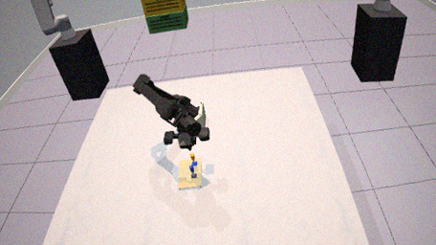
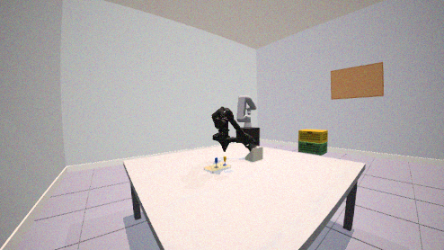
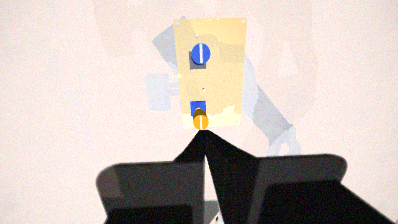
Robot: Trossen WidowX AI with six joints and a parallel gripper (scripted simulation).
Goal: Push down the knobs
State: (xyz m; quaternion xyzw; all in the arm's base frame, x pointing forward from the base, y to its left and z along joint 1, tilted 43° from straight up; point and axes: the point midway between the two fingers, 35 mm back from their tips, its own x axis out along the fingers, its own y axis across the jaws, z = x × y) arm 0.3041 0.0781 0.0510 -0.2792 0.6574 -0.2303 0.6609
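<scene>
The orange knob lies 4 cm below my gripper tip. From my gripper tip the other things lie so: blue knob: 7 cm ahead, 1 cm to the left, 4 cm below.
</scene>
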